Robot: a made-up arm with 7 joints. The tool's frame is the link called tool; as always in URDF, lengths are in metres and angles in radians.
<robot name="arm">
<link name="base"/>
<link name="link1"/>
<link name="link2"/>
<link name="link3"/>
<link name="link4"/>
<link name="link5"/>
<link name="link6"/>
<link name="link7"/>
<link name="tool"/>
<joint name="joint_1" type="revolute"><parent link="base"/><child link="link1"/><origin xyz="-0.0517 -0.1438 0.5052" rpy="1.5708 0.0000 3.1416"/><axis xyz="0 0 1"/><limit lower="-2.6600" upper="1.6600" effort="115" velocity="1.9"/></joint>
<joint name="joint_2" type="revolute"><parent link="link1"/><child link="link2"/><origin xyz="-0.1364 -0.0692 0.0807" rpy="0.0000 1.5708 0.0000"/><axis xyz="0 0 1"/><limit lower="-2.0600" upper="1.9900" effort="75" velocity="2.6"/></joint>
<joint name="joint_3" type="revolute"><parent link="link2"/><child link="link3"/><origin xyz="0.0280 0.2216 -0.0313" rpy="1.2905 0.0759 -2.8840"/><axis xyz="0 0 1"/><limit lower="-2.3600" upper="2.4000" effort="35" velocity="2.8"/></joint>
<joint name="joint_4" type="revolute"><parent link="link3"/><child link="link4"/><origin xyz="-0.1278 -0.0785 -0.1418" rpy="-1.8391 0.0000 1.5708"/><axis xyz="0 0 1"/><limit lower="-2.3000" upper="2.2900" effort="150" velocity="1.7"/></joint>
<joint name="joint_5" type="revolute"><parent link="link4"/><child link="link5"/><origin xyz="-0.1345 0.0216 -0.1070" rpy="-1.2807 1.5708 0.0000"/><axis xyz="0 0 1"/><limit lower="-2.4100" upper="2.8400" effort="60" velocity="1.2"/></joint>
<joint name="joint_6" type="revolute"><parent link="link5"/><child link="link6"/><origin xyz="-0.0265 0.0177 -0.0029" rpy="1.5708 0.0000 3.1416"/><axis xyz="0 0 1"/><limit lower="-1.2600" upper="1.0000" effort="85" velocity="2.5"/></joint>
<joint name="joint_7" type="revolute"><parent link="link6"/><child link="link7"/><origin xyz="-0.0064 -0.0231 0.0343" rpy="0.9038 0.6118 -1.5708"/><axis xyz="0 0 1"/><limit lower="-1.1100" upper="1.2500" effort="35" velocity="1.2"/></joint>
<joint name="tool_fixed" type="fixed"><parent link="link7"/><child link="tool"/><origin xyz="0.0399 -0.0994 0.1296" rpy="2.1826 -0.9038 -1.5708"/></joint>
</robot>
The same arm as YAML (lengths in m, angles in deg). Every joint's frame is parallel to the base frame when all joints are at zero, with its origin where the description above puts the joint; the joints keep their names.
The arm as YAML. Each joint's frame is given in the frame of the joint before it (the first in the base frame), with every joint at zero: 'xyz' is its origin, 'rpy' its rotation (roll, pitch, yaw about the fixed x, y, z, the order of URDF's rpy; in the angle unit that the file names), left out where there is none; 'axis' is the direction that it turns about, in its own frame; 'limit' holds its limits. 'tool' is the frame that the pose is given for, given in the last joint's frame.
units:
  length: m
  angle: deg
joints:
  - name: joint_1
    type: revolute
    origin:
      xyz: [-0.0517, -0.1438, 0.5052]
    axis: "+y"
    limit:
      lower: -152.41
      upper: 95.11
  - name: joint_2
    type: revolute
    origin:
      xyz: [0.1364, 0.0807, -0.0692]
    axis: "-x"
    limit:
      lower: -118.03
      upper: 114.02
  - name: joint_3
    type: revolute
    origin:
      xyz: [0.0313, -0.028, 0.2216]
    axis: [-0.275809, 0.265109, 0.92393]
    limit:
      lower: -135.22
      upper: 137.51
  - name: joint_4
    type: revolute
    origin:
      xyz: [0.1046, -0.1608, -0.0761]
    axis: "-y"
    limit:
      lower: -131.78
      upper: 131.21
  - name: joint_5
    type: revolute
    origin:
      xyz: [0.1351, 0.107, 0.0178]
    axis: "-z"
    limit:
      lower: -138.08
      upper: 162.72
  - name: joint_6
    type: revolute
    origin:
      xyz: [0.0177, -0.0265, 0.0029]
    axis: "+x"
    limit:
      lower: -72.19
      upper: 57.3
  - name: joint_7
    type: revolute
    origin:
      xyz: [0.0343, 0.0064, 0.0231]
    axis: [0.506399, 0.785699, 0.355299]
    limit:
      lower: -63.6
      upper: 71.62
tool:
  origin:
    xyz: [-0.0212, 0.1633, 0.0339]
    rpy: [180.0, 0.0, 90.0]

